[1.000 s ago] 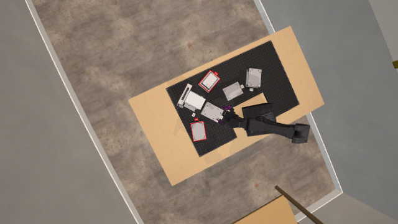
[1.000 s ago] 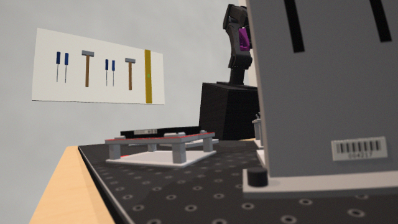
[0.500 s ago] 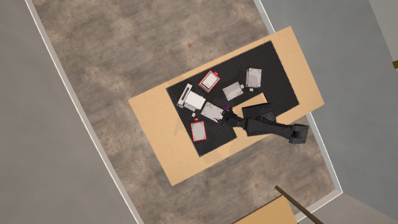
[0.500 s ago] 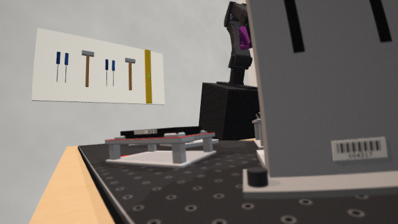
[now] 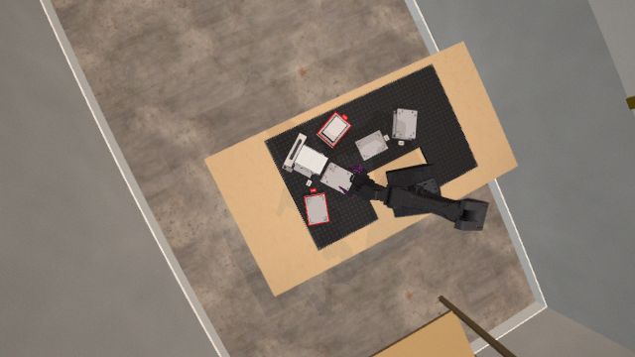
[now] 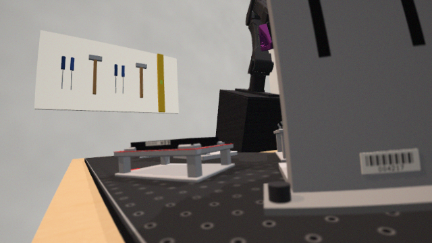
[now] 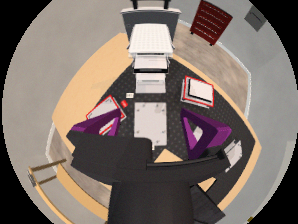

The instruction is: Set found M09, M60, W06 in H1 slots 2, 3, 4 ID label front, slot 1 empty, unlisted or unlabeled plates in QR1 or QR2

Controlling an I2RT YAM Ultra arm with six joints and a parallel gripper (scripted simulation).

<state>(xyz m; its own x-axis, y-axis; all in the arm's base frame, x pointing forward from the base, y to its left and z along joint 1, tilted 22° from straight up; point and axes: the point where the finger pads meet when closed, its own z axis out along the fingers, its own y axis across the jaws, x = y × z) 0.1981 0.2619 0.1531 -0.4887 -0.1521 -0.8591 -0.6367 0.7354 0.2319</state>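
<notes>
Right now my hand is 130 mm short of the white well plate and 110 mm to the right of it. From my hand the other things lie so: plate hotel H1: 190 mm ahead, 160 mm to the left, 110 mm below; red-rimmed nest: 120 mm behind, 170 mm to the left, 220 mm below; black-sided plate: 250 mm ahead, 90 mm to the right, 210 mm below.
</notes>
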